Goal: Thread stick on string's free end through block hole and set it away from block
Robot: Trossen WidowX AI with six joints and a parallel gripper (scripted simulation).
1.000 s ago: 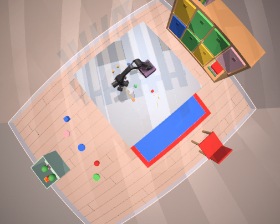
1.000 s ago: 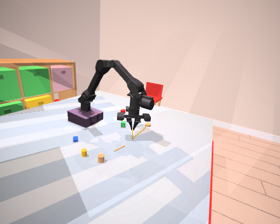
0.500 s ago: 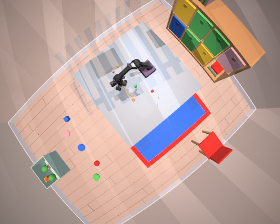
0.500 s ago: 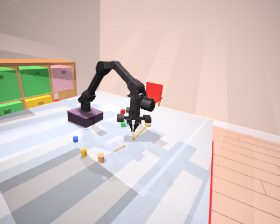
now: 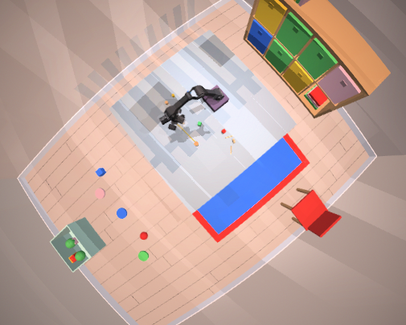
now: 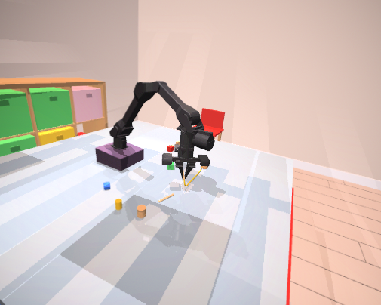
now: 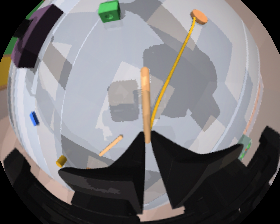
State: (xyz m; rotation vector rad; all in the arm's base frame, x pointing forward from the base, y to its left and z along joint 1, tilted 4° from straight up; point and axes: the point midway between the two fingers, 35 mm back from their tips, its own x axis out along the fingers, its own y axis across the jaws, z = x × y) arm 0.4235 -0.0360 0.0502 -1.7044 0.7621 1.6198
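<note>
Now: gripper tip 160 mm past the green block, 120 mm to the right of it and 40 mm above it. From my gripper tip the other things lie so: wooden cylinder (30 mm behind, 220 mm to the right, 40 mm below); round wooden button (30 mm behind, 250 mm to the left, 50 mm below); yellow cylinder (110 mm behind, 240 mm to the right, 40 mm below).
</note>
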